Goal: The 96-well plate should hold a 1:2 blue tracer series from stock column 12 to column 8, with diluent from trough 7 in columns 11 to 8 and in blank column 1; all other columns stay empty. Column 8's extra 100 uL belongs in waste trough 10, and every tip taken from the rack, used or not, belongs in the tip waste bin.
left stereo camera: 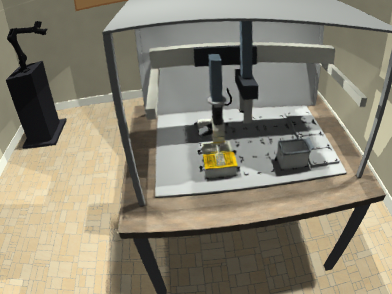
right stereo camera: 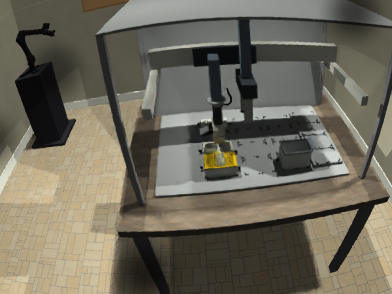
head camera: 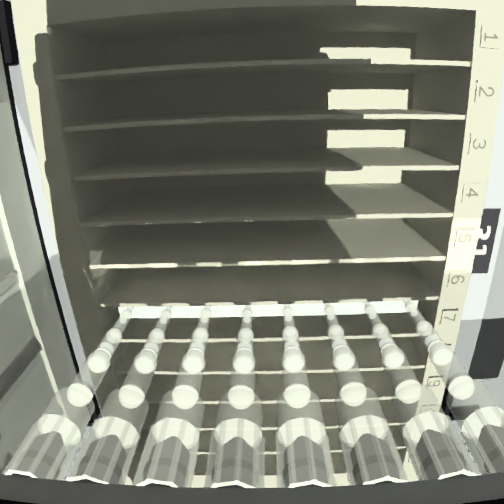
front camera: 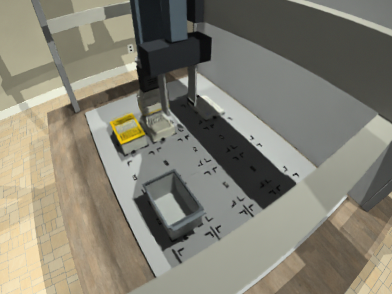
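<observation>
The pipetting head (front camera: 151,101) (left stereo camera: 218,114) (right stereo camera: 218,114) is low over the beige trough block (front camera: 162,132) (head camera: 65,150). In the head camera, eight tips (head camera: 243,357) slope up to a bright strip beside label 7; whether their ends touch liquid is unclear. The yellow tip rack (front camera: 127,131) (left stereo camera: 220,160) (right stereo camera: 220,160) stands beside the block. A flat pale plate (front camera: 211,107) (left stereo camera: 204,127) lies toward the back wall; its wells are too small to read. The grey tip waste bin (front camera: 174,197) (left stereo camera: 293,154) (right stereo camera: 295,154) is open-topped. My parked gripper (front camera: 179,108) hangs open, fingers wide apart.
The back panel (front camera: 265,85) runs along the deck (front camera: 112,107). Frame posts (left stereo camera: 122,120) (right stereo camera: 120,120) stand at the table's corners. A black pedestal (left stereo camera: 35,105) (right stereo camera: 45,105) with a small arm stands off to the left. A dark label 31 (head camera: 486,240) is beside the troughs.
</observation>
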